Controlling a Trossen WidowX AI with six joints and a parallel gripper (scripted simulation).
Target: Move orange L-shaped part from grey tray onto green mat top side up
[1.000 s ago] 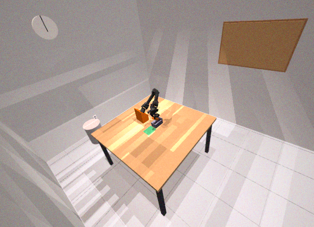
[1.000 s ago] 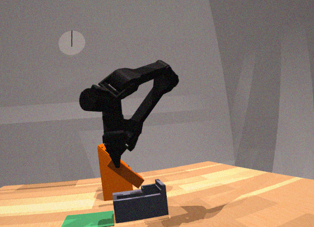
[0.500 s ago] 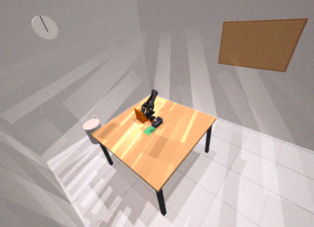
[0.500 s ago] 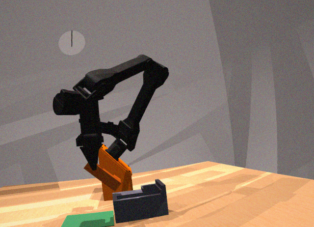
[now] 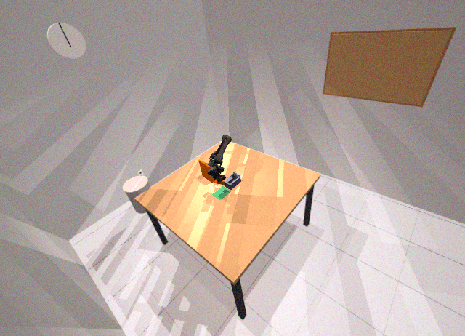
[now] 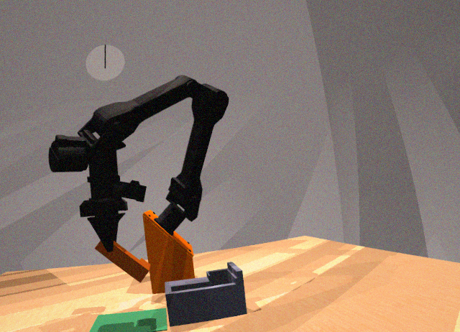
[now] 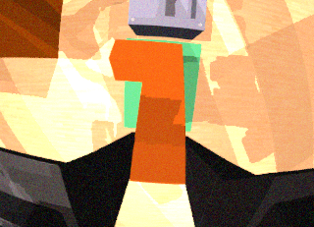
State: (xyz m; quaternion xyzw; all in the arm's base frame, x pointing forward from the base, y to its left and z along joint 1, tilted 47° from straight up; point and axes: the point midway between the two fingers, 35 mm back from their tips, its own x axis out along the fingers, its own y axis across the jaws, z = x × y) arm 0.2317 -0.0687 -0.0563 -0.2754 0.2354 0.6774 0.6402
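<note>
The green mat lies 160 mm below my gripper tip and 20 mm to the left of it. From my gripper tip the other things lie so: orange L-shaped part 30 mm to the left, 30 mm below, 20 mm behind.
</note>
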